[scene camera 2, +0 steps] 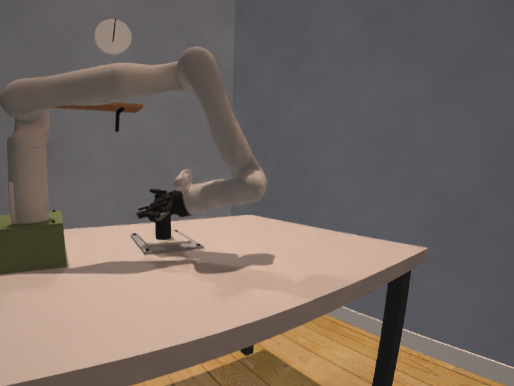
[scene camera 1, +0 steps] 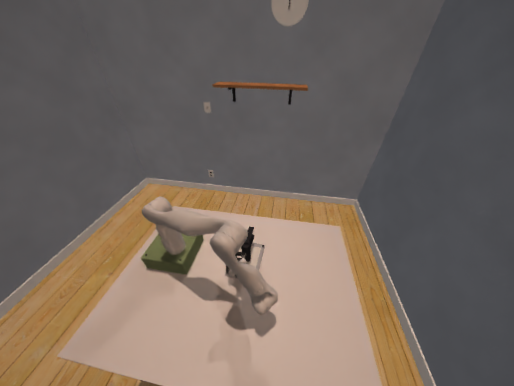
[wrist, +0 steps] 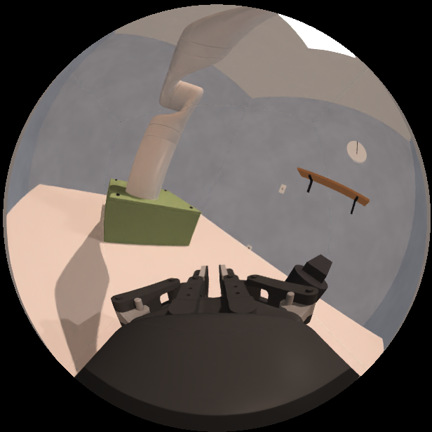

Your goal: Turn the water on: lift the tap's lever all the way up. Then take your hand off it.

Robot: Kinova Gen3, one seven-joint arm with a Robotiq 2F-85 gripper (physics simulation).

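Frame: origin at the arm's base, x ahead, y left, z up, level; metres.
Seen in the pictures: gripper, between the fingertips: (scene camera 2: pixel 138 213); arm's base, origin of its link: (scene camera 2: pixel 31 220) (scene camera 1: pixel 177 247).
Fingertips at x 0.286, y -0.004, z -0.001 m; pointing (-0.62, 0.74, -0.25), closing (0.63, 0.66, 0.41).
Observation:
Pixels of each thing's top centre, then the offset from my fingertips to it. "*": a spot on its surface instead. Level surfaces: height alone.
- black tap, a spot on its surface: (scene camera 2: pixel 163 230) * 0.080 m ahead, 0.010 m left, 0.058 m down
- thin grey base frame, centre of its top: (scene camera 2: pixel 163 238) (scene camera 1: pixel 246 258) 0.089 m ahead, 0.032 m left, 0.087 m down
- pale table, height of its surface: 0.099 m down
The black tap (scene camera 2: pixel 163 230) (wrist: pixel 299 276) stands upright on a thin grey base frame (scene camera 2: pixel 140 244) (scene camera 1: pixel 260 257). Its upper part is largely covered by my gripper in the second scene view. A dark angular piece (wrist: pixel 319 267) tops the tap in the wrist view; I cannot tell the lever's exact angle. My gripper (wrist: pixel 213 273) (scene camera 2: pixel 140 213) is shut but for a narrow gap, with no object seen between its fingertips. It is at the height of the tap's upper part. The tap appears behind and to the right of the right finger linkage in the wrist view; contact cannot be told.
The arm's green base block (scene camera 1: pixel 172 260) (scene camera 2: pixel 30 245) (wrist: pixel 150 224) stands on the pale table (scene camera 1: pixel 310 300) (scene camera 2: pixel 280 290). The forearm hangs over the tap area in the first scene view. A wooden shelf (scene camera 1: pixel 260 86) (wrist: pixel 332 185) and a round clock (scene camera 2: pixel 113 36) are on the wall.

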